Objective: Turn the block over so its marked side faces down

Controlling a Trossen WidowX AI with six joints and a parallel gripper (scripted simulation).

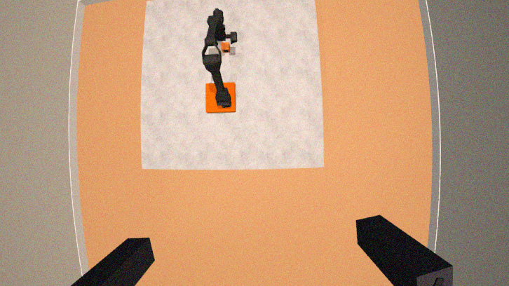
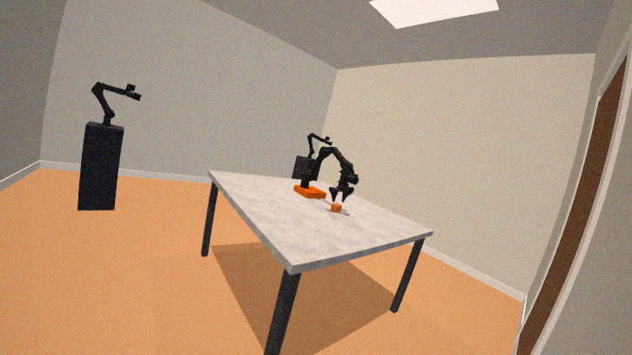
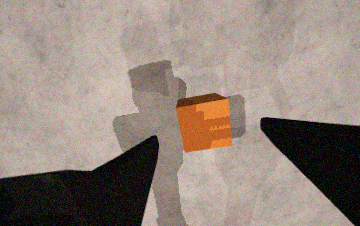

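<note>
Right now my gripper tip is 20 mm past the block and 40 mm above it.
</note>
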